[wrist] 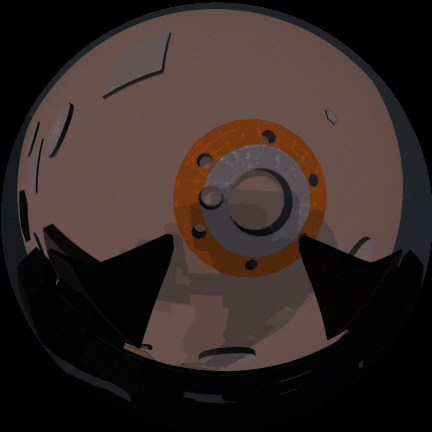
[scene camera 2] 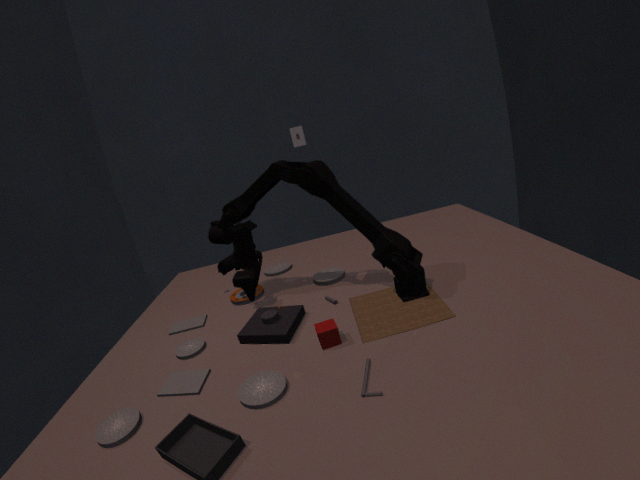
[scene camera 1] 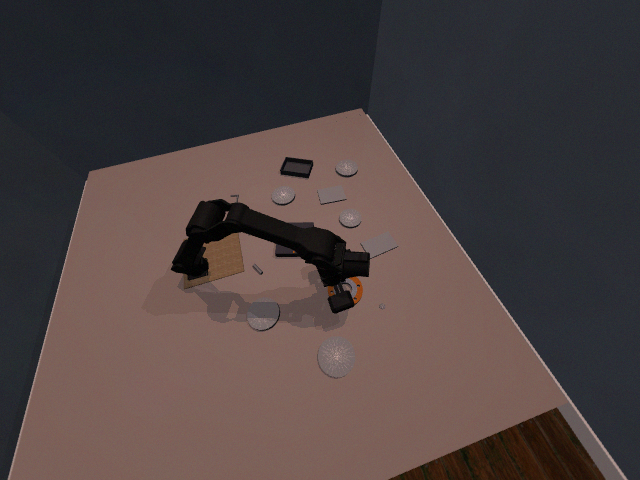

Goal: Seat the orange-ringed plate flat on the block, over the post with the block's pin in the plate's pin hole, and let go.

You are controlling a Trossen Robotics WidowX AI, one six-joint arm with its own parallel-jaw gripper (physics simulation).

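Seen in the pictures: gripper, fingertip midpoint: (wrist: 239, 242) (scene camera 2: 254, 293) (scene camera 1: 335, 288); arm's base, link origin: (scene camera 2: 412, 292) (scene camera 1: 198, 269).
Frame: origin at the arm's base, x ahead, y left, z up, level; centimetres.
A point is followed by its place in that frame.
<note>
The orange-ringed plate (scene camera 1: 358, 290) @[x 47.9, y -22.8, z 1.1 cm] (scene camera 2: 235, 298) @[x 47.3, y -18.6, z 1.1 cm] (wrist: 240, 132) @[x 48.4, y -19.7, z 1.0 cm] lies flat on the table, with a grey inner ring, a large centre hole and a pin hole at its left in the wrist view. My gripper (wrist: 239, 242) @[x 41.6, y -20.0, z 0.8 cm] is open and empty above the plate's near edge; its right fingertip overlaps the rim in the wrist view. The dark block (scene camera 1: 284, 250) @[x 29.3, y -3.1, z 2.1 cm] (scene camera 2: 258, 330) @[x 36.3, y 4.4, z 2.1 cm] stands apart from the plate, partly under the arm in scene camera 1. Its round post (scene camera 2: 268, 315) @[x 33.8, y 1.3, z 3.7 cm] stands bare. A small orange spot shows behind the post; the pin itself is not clear.
A red cube (scene camera 2: 327, 334) @[x 20.8, y 13.0, z 3.0 cm] stands beside the block, near the wooden mat (scene camera 1: 227, 255) @[x 10.0, y 2.2, z -0.1 cm] (scene camera 2: 382, 322) @[x 9.4, y 8.9, z -0.1 cm]. An L-shaped key (scene camera 2: 366, 377) @[x 15.4, y 24.6, z 0.3 cm], a short rod (scene camera 1: 257, 268) @[x 19.4, y -6.2, z 0.8 cm] (scene camera 2: 330, 299) @[x 19.4, y -5.6, z 0.7 cm], a black tray (scene camera 1: 296, 159) @[x 43.3, y 38.5, z 1.8 cm], several pale domed discs and two flat pale tiles lie around.
</note>
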